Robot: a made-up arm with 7 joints.
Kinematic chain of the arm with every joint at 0, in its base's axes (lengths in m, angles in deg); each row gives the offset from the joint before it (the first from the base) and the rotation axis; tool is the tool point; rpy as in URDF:
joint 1: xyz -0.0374 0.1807 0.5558 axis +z
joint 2: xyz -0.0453 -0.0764 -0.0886 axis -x
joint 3: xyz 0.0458 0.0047 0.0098 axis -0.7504 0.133 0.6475
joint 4: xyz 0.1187 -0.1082 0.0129 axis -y
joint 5: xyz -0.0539 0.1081 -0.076 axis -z
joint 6: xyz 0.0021 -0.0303 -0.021 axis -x
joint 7: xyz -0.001 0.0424 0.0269 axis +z
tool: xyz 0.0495 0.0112 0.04 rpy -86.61 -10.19 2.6
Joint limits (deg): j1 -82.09..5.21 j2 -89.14..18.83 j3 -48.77..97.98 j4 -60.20..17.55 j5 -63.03..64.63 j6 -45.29..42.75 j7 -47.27..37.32
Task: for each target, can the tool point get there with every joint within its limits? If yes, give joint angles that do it. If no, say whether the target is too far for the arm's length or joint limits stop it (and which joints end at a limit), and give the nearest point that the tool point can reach.
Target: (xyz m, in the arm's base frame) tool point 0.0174 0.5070 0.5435
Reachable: no: joint limits stop it (at a limit: joint 1, joint 2, joint 4, joint 6, joint 7) | nearest point 0.0305 0.2700 0.4850 | short by 0.244 m
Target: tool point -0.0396 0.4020 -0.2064
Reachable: no: too far | nearest point 0.0241 0.1750 0.3195 | short by 0.576 m
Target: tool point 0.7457 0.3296 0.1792
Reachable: no: too far | nearest point 0.1414 0.1539 0.4044 | short by 0.668 m
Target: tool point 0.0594 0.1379 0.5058
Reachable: yes | joints -3.87 -64.64 30.72 -3.34 -11.84 -10.73 -2.75
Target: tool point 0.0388 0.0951 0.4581
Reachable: yes | joints -12.48 -23.01 -28.70 -33.09 8.05 33.37 -33.39
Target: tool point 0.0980 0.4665 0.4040
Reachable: no: joint limits stop it (at a limit: joint 1, joint 3, joint 4, joint 6, joint 7) | nearest point 0.0481 0.2669 0.4392 | short by 0.209 m
